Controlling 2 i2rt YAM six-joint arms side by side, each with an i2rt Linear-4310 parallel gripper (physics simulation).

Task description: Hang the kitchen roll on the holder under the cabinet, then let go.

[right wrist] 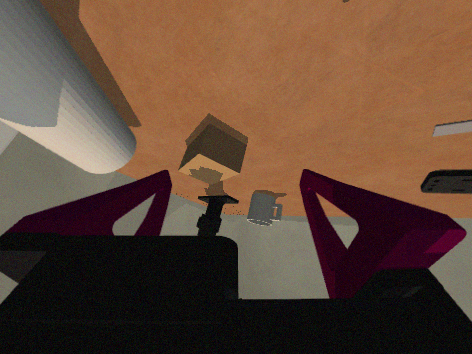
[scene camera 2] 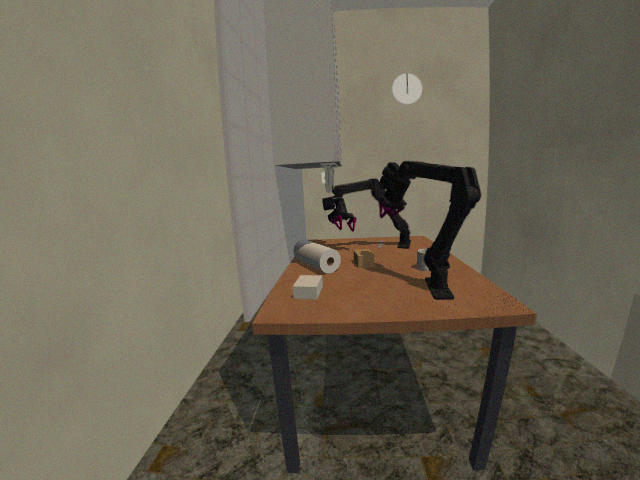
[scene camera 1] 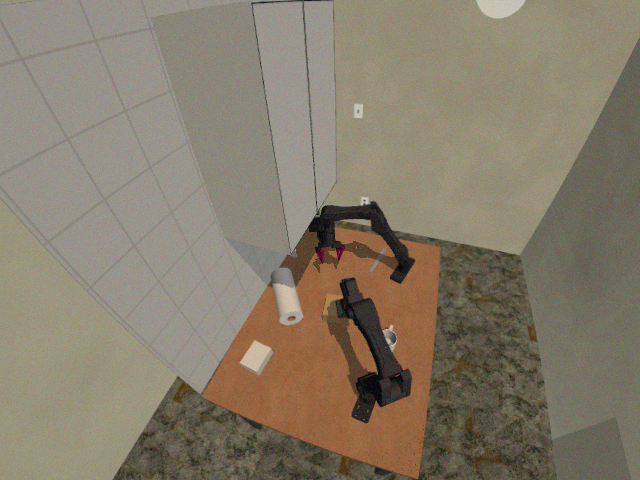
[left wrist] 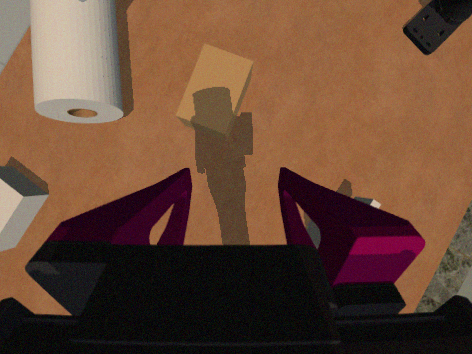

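Seen in the pictures: left gripper, fingertip midpoint: (scene camera 2: 385, 216) (left wrist: 235, 176); right gripper, fingertip midpoint: (right wrist: 235, 176) (scene camera 2: 347, 230) (scene camera 1: 330, 261); left arm's base, origin of the base link: (right wrist: 217, 198) (scene camera 2: 438, 288) (scene camera 1: 368, 396); right arm's base, origin of the base link: (scene camera 2: 404, 244) (scene camera 1: 402, 269) (left wrist: 447, 11).
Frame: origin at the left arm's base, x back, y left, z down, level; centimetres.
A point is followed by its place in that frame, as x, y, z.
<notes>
A white kitchen roll (scene camera 1: 286, 297) {-50.1, -23.2, -11.5} (scene camera 2: 316, 256) {-50.9, -16.2, -8.3} (left wrist: 75, 55) {-46.4, -23.3, -10.7} (right wrist: 75, 105) {-50.5, -32.0, -7.3} lies on its side on the table near the tiled wall, one end facing scene camera 2. The holder (scene camera 2: 329, 176) {-45.1, -28.0, -44.2} hangs under the cabinet (scene camera 1: 289, 118) {-40.2, -28.7, -94.2} (scene camera 2: 302, 82) {-53.1, -16.9, -84.6} and is partly hidden by the cabinet in scene camera 1. My left gripper (scene camera 2: 391, 212) {-19.5, -22.4, -25.1} (left wrist: 235, 176) {-19.5, -22.4, -25.1} is part open and empty, high above the table to the right of the roll; its fingers are hidden in scene camera 1. My right gripper (scene camera 1: 331, 257) {-39.7, -50.7, -13.6} (scene camera 2: 345, 227) {-39.7, -50.7, -13.6} (right wrist: 235, 176) {-39.7, -50.7, -13.6} is wide open and empty, above the table beyond the roll, below the cabinet's height.
A tan block (scene camera 1: 329, 305) {-31.4, -30.7, -6.0} (scene camera 2: 363, 258) {-29.8, -25.5, -4.6} (left wrist: 225, 75) {-29.7, -34.2, -6.0} (right wrist: 215, 145) {-33.2, -37.0, -3.3} lies right of the roll. A white box (scene camera 1: 256, 357) {-49.1, 6.4, -5.0} (scene camera 2: 307, 287) {-48.8, 11.8, -4.6} stands near the tiled wall. A mug (scene camera 1: 389, 338) {0.1, -28.0, -1.4} (scene camera 2: 422, 259) {-2.7, -21.0, -5.4} (right wrist: 262, 206) {-3.7, -26.8, -4.2} stands by the left arm. A thin grey strip (scene camera 1: 377, 260) {-20.3, -72.9, -0.2} lies near the right arm's base.
</notes>
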